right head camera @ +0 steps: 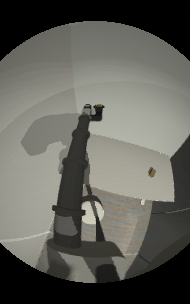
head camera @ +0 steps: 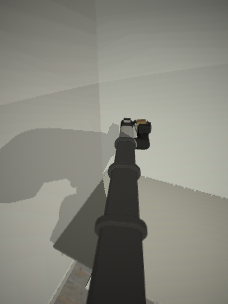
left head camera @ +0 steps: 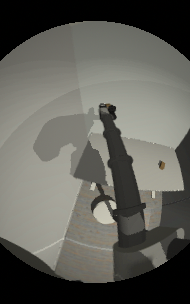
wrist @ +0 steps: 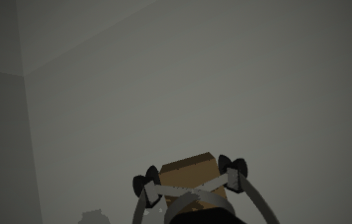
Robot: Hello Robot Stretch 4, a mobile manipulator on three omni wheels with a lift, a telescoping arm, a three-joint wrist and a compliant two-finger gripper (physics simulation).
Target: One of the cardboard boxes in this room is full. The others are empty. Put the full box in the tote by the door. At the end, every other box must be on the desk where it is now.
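Pixels of known places: gripper, fingertip midpoint: (right head camera: 98, 105) (head camera: 141, 122) (left head camera: 106, 104) (wrist: 189, 172); robot's base, origin of the base link: (right head camera: 90, 211) (left head camera: 105, 211).
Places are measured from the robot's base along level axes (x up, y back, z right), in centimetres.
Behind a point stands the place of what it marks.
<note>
A brown cardboard box (wrist: 192, 181) @[x 119.5, y -99.3, z 9.5 cm] (head camera: 141, 121) @[x 121.1, y -99.9, z 9.4 cm] (right head camera: 99, 106) is held between the two fingertips of my gripper (wrist: 189, 172) @[x 119.5, y -103.0, z 9.4 cm] (head camera: 143, 123) @[x 119.5, y -103.0, z 9.4 cm] (right head camera: 99, 107) @[x 119.5, y -103.0, z 9.4 cm]. In the wrist view a bare wall shows behind the box. The gripper is at the far end of the arm, raised above the back part of the desk (head camera: 180, 225) @[x 69.2, y -62.9, z 36.4 cm] (left head camera: 142, 155) @[x 69.2, y -62.4, z 53.4 cm] (right head camera: 122, 165) @[x 69.2, y -55.0, z 38.8 cm]. Another brown cardboard box (left head camera: 161, 164) @[x 74.0, y -41.9, z 74.4 cm] (right head camera: 152, 172) @[x 74.2, y -40.8, z 75.5 cm] stands on the right part of the desk. The contents of both boxes cannot be made out. The tote does not show in these views.
Walls meet in a corner (head camera: 99, 82) @[x 141.7, y -121.7, z -21.2 cm] beyond the arm (head camera: 120, 220) @[x 131.9, y -23.1, z 0.0 cm] (left head camera: 122, 175) @[x 131.0, y -17.7, z -0.8 cm] (right head camera: 73, 175) @[x 131.0, y -18.1, z 1.1 cm]. A pale round object (left head camera: 105, 212) @[x 18.7, y 1.0, z -1.3 cm] (right head camera: 93, 213) @[x 18.7, y 2.0, z 4.9 cm] is at the near side of the desk, above the wood-patterned floor (left head camera: 82, 245) @[x -2.8, y 71.4, z -43.7 cm] (right head camera: 127, 215) @[x -2.8, y 12.4, z 65.5 cm]. A dark shape (left head camera: 181, 215) @[x 55.2, y 43.6, z 108.5 cm] is at the right.
</note>
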